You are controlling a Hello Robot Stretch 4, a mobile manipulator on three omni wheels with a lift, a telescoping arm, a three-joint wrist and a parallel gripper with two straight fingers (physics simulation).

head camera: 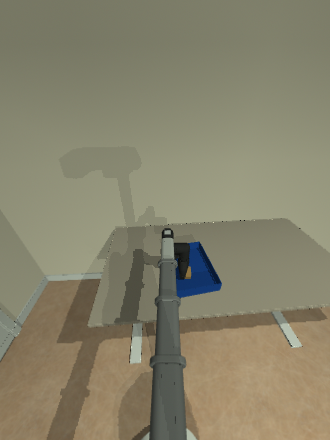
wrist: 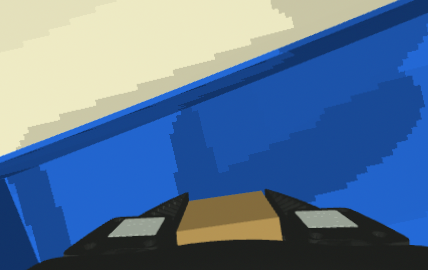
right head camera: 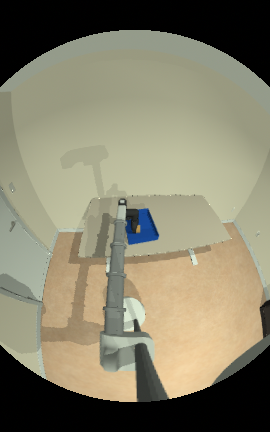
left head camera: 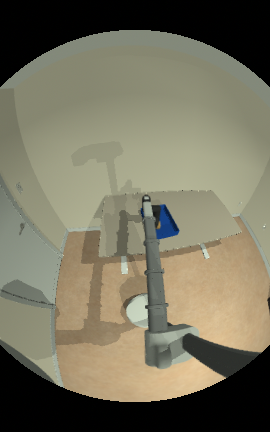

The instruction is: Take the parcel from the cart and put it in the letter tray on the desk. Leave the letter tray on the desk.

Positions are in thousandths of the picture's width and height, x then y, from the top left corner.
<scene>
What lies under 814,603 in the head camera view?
A desk.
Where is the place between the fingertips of the gripper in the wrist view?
532,776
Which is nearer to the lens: the parcel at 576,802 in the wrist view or the blue letter tray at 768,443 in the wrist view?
The parcel.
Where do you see a desk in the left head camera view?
743,501
</scene>
